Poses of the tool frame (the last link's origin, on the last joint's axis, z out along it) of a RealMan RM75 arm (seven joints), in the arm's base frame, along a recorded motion.
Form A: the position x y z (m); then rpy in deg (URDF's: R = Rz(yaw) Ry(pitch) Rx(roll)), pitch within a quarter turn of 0, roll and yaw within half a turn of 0.
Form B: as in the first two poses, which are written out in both.
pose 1, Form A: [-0.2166 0.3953 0.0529 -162.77 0.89 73.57]
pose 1, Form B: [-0.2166 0.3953 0.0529 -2.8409 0.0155 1.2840]
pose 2, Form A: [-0.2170 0.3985 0.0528 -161.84 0.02 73.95]
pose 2, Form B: [-0.2170 0.3985 0.0528 -2.8246 0.0003 1.2907]
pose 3, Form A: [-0.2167 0.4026 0.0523 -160.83 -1.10 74.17]
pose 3, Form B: [-0.2167 0.4026 0.0523 -2.8070 -0.0192 1.2945]
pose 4, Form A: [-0.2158 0.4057 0.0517 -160.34 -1.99 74.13]
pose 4, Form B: [-0.2158 0.4057 0.0517 -2.7985 -0.0347 1.2938]
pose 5, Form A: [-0.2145 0.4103 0.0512 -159.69 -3.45 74.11]
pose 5, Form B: [-0.2145 0.4103 0.0512 -2.7871 -0.0602 1.2935]
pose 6, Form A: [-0.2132 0.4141 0.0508 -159.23 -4.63 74.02]
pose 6, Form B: [-0.2132 0.4141 0.0508 -2.7791 -0.0808 1.2919]
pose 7, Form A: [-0.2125 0.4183 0.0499 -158.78 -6.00 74.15]
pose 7, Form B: [-0.2125 0.4183 0.0499 -2.7712 -0.1047 1.2942]
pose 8, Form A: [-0.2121 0.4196 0.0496 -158.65 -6.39 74.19]
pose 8, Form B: [-0.2121 0.4196 0.0496 -2.7690 -0.1115 1.2949]
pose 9, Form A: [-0.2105 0.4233 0.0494 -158.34 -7.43 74.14]
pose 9, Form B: [-0.2105 0.4233 0.0494 -2.7636 -0.1297 1.2940]
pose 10, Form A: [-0.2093 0.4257 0.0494 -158.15 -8.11 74.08]
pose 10, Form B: [-0.2093 0.4257 0.0494 -2.7602 -0.1415 1.2929]
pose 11, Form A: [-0.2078 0.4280 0.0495 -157.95 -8.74 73.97]
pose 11, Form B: [-0.2078 0.4280 0.0495 -2.7567 -0.1525 1.2910]
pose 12, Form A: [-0.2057 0.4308 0.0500 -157.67 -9.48 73.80]
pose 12, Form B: [-0.2057 0.4308 0.0500 -2.7519 -0.1655 1.2881]
